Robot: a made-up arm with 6 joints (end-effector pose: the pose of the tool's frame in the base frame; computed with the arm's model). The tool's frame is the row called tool.
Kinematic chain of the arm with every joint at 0, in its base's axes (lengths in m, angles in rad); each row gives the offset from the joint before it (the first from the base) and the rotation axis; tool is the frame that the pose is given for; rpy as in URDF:
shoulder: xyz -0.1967 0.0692 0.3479 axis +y
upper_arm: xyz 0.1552 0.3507 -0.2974 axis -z
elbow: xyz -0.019 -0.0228 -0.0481 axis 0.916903 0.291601 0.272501
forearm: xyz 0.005 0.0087 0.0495 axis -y
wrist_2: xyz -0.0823 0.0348 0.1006 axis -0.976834 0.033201 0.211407
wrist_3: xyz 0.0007 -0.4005 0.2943 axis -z
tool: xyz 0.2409 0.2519 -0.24 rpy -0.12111 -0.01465 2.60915
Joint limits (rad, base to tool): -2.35..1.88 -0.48..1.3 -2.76..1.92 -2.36..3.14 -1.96..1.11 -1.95..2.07
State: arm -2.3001 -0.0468 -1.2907 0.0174 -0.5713 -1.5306
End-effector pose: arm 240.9 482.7 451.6 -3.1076 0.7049 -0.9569
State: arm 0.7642 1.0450 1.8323 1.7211 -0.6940 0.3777
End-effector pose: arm -582.6 232.5 -133.8 -1.7719 -0.8024 1.0532
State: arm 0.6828 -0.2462 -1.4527 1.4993 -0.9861 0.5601
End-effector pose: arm -125.8 563.3 267.8 -0.4498 0.5313 -2.9088
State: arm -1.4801 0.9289 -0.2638 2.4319 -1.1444 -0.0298
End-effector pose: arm -7.4 445.7 349.4 2.6490 -0.2210 -0.1994
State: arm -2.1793 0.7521 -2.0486 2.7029 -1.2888 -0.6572
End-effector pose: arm -28.2 400.2 610.3 2.4225 0.0611 -2.2988
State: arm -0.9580 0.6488 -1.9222 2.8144 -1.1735 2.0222
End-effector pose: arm 176.1 872.0 751.9 -1.7187 1.2676 1.3824
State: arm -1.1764 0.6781 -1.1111 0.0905 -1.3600 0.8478
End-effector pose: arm 51.1 61.1 278.6 -2.0546 -0.6084 1.6069
